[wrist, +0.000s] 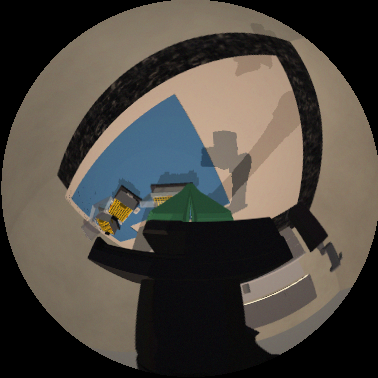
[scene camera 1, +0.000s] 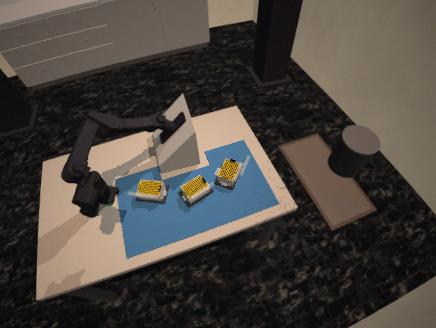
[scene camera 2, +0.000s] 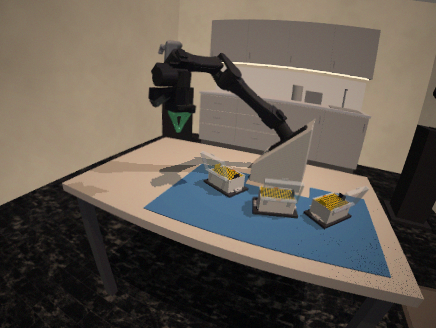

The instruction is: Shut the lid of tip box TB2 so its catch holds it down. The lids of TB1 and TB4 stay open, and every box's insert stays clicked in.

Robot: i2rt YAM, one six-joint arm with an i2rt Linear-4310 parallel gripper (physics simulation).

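Places are measured from the arm's base along level axes (x right, y back, z down), in metres.
Pixels of known places: gripper, between the fingertips: (wrist: 189, 187) (scene camera 1: 112, 204) (scene camera 2: 178, 132); arm's base, origin of its link: (scene camera 1: 172, 128) (scene camera 2: 288, 138).
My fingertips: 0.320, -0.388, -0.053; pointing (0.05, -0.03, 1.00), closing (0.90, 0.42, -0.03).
For each thing: its middle in the pictures, then the offset to it from my fingertips, as dx, dy, dz. Level surfaces: height alone.
- middle box, middle of its body: (scene camera 2: 277, 192) (wrist: 118, 212) (scene camera 1: 194, 186) -0.352, +0.079, +0.166
- right box, middle of its body: (scene camera 2: 332, 199) (scene camera 1: 229, 168) (wrist: 104, 227) -0.547, +0.125, +0.166
- blue mat, height of its surface: dz +0.230
- table, height of its surface: dz +0.233
Three pale tip boxes with yellow inserts stand on dark bases with clear lids raised. The left box (scene camera 1: 151, 190) (scene camera 2: 226, 184) (wrist: 162, 201) has its lid (scene camera 1: 134, 193) (scene camera 2: 212, 159) tilted outward. The middle box (scene camera 1: 195, 189) (scene camera 2: 276, 205) (wrist: 120, 209) has its lid (scene camera 2: 280, 183) up. The right box (scene camera 1: 229, 171) (scene camera 2: 330, 212) (wrist: 106, 223) has its lid (scene camera 1: 245, 166) (scene camera 2: 356, 195) leaning outward. No TB labels are readable, so I cannot tell which is TB2. My gripper (scene camera 2: 179, 131) (wrist: 189, 187) is shut and empty, green fingertips together, high above the table left of the boxes.
The boxes stand on a blue mat (scene camera 1: 165, 230) (scene camera 2: 240, 235) (wrist: 150, 145) on the table (scene camera 1: 75, 240) (scene camera 2: 115, 172) (wrist: 265, 175). A pale, sloped wedge-like stand (scene camera 1: 182, 150) (scene camera 2: 285, 162) rises behind the boxes, at the arm's base. The arm arches left from it above the table.
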